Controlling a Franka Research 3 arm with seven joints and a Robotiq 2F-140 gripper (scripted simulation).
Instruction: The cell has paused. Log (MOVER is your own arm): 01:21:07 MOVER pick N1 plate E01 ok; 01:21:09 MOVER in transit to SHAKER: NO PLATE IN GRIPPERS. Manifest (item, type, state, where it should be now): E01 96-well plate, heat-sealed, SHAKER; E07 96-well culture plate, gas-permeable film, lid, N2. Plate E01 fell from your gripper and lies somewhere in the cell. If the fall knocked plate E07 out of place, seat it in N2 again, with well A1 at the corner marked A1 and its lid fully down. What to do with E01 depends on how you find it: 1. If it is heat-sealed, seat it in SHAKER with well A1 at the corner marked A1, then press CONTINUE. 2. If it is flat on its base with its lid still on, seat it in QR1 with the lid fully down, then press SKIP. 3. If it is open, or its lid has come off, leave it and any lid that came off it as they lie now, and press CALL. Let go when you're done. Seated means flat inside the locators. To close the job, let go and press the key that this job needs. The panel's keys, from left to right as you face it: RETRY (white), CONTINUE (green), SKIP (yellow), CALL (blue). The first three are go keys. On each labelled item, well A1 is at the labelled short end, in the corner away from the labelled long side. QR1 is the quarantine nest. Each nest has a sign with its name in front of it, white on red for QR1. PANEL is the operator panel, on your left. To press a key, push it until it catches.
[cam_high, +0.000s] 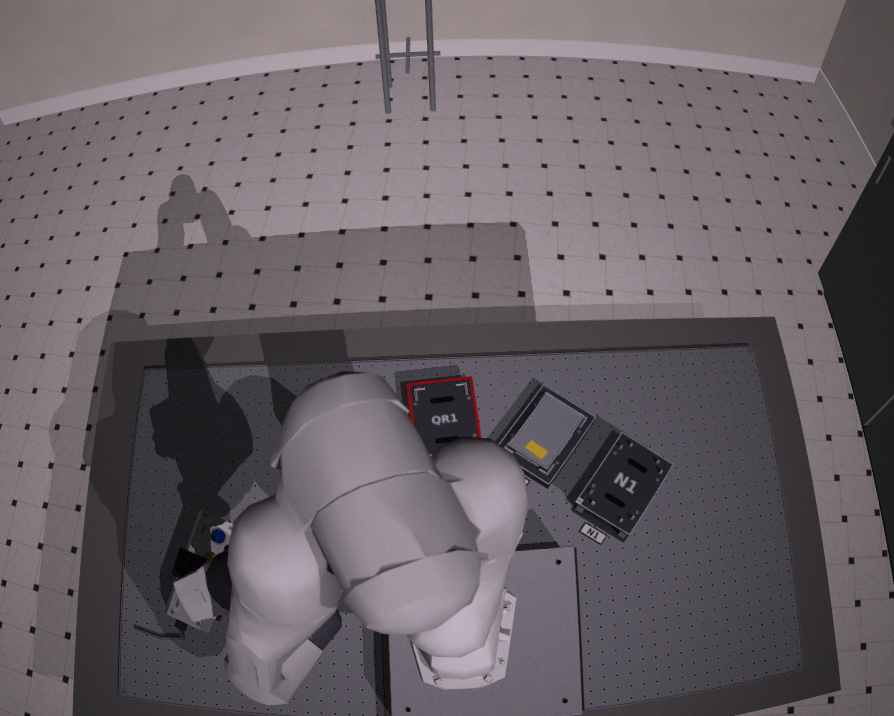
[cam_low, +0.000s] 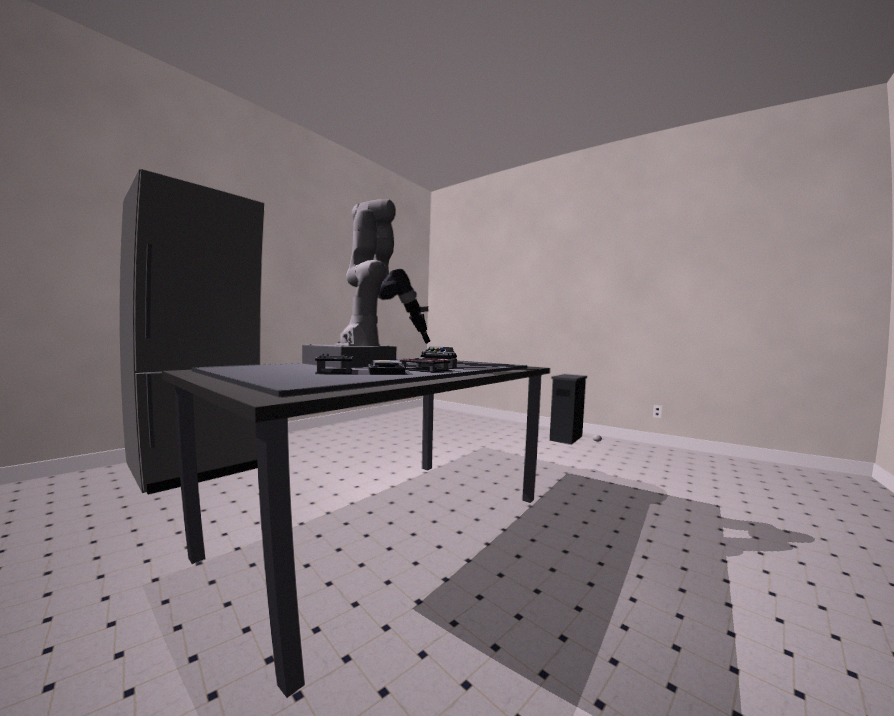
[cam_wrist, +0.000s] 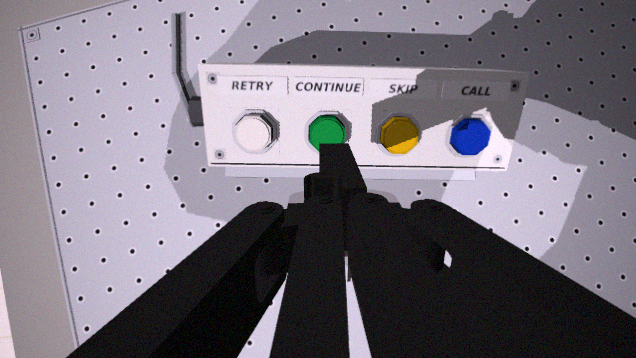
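Right now the green continue key is 70 mm below my hand, 40 mm to the left of it and 10 mm ahead of it. From my hand the other things lie so: blue key: 110 mm ahead, 70 mm below, 10 mm to the left; then plate E01: 290 mm ahead, 250 mm to the right, 70 mm below; then yellow key: 70 mm below, 60 mm ahead, 30 mm to the left.
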